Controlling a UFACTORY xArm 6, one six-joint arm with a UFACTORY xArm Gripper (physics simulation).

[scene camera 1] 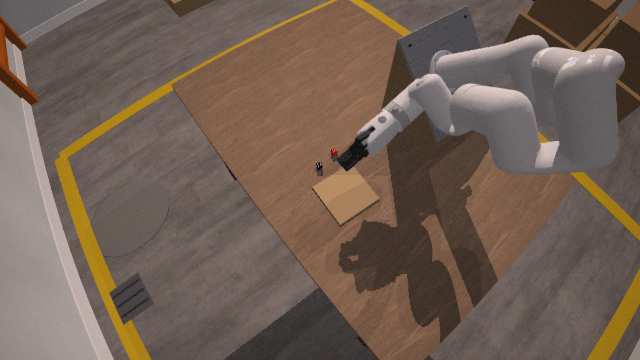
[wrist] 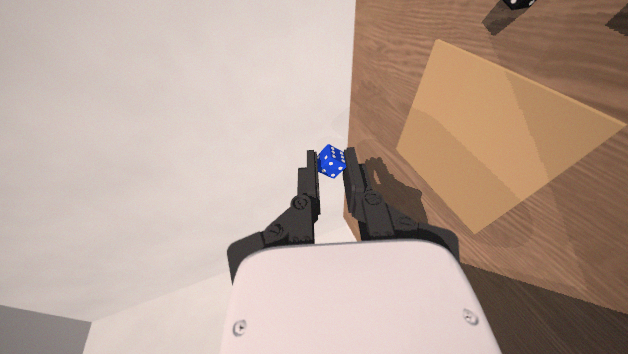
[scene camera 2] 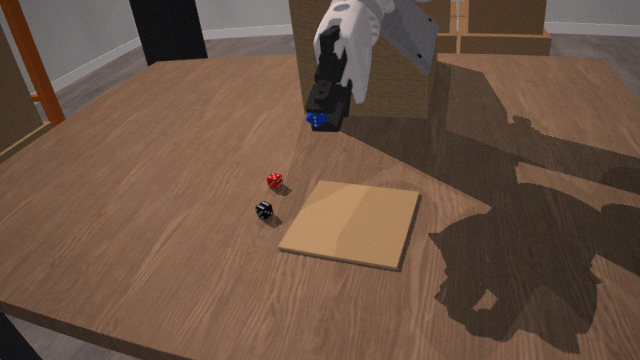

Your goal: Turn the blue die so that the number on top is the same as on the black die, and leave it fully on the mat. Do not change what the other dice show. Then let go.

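Where they show: gripper, between the fingertips: (scene camera 1: 341, 165) (wrist: 330, 162) (scene camera 2: 322, 120); arm's base, origin of its link: (scene camera 1: 444, 72).
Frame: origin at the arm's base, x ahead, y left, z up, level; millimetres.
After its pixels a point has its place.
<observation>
The blue die (scene camera 2: 316, 119) @[x 414, y 27, z -63 mm] (wrist: 331, 161) @[x 398, y 17, z -60 mm] is held between the fingertips of my gripper (scene camera 1: 345, 164) @[x 413, y 32, z -65 mm] (scene camera 2: 325, 120) @[x 413, y 32, z -65 mm] (wrist: 330, 162) @[x 413, y 32, z -65 mm], which is shut on it, in the air behind the mat in scene camera 2. The die is tilted; in the wrist view its six face is toward the right finger, and a face with several pips is toward the camera. The tan square mat (scene camera 1: 345, 200) @[x 423, y 73, z -199 mm] (scene camera 2: 350, 225) @[x 421, y 56, z -199 mm] (wrist: 500, 140) @[x 377, y 30, z -199 mm] lies flat on the table. The black die (scene camera 1: 319, 165) @[x 416, y -57, z -187 mm] (scene camera 2: 264, 210) @[x 423, y -55, z -188 mm] (wrist: 519, 4) @[x 409, y -53, z -188 mm] sits beside the mat; its top looks like six.
The red die (scene camera 1: 334, 151) @[x 351, y -68, z -187 mm] (scene camera 2: 274, 180) @[x 357, y -68, z -188 mm] stands on the table (scene camera 1: 280, 100) @[x 360, y -354, z -203 mm] (scene camera 2: 150, 150) @[x 275, y -354, z -203 mm] near the black die, off the mat. A wooden block with a grey slanted plate (scene camera 1: 440, 35) @[x -38, y -72, z 70 mm] (scene camera 2: 412, 37) @[x 27, y 86, z -84 mm] stands at the table's back, under the arm. The arm casts a large shadow on the table.
</observation>
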